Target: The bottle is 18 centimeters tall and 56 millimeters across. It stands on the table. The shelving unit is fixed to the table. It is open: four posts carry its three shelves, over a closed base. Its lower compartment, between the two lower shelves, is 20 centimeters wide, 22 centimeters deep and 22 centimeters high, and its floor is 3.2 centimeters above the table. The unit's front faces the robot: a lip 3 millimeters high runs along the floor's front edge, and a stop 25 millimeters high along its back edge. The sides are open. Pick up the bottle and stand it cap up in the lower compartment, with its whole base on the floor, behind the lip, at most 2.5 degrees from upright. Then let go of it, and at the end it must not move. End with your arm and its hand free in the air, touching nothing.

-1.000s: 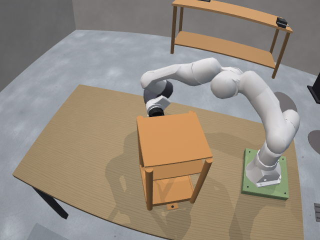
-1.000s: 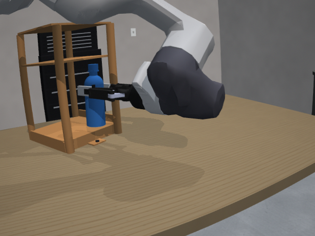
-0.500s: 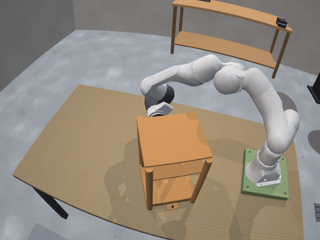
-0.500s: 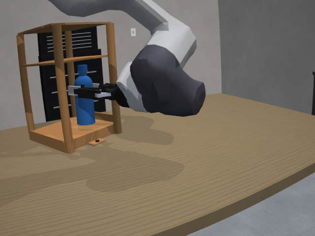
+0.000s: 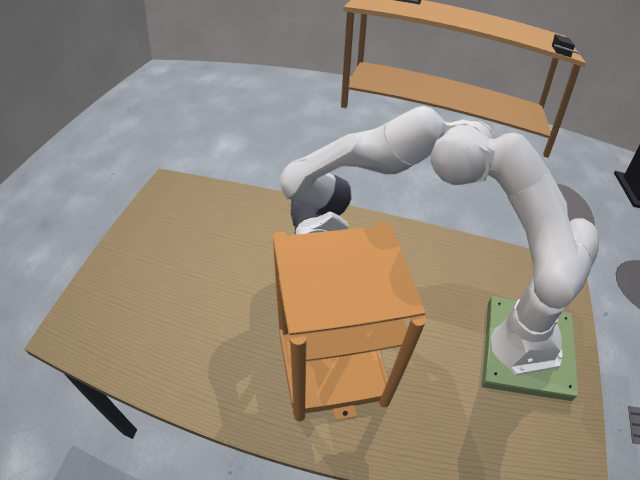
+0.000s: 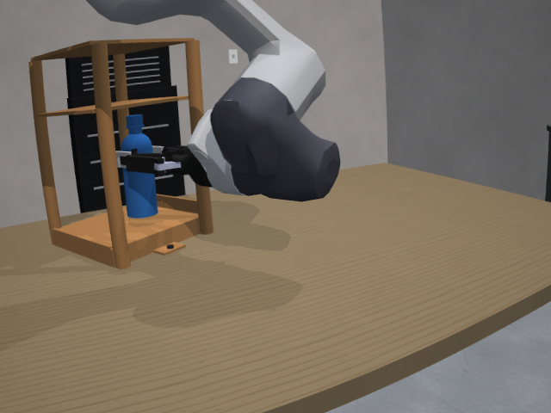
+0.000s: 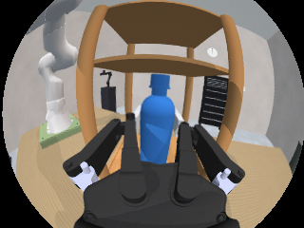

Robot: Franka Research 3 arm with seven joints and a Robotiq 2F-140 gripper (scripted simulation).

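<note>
Now: the blue bottle 1 cm above my hand. The rest, counted from my hand: shelving unit: 6 cm to the left, 2 cm above, 1 cm behind.
</note>
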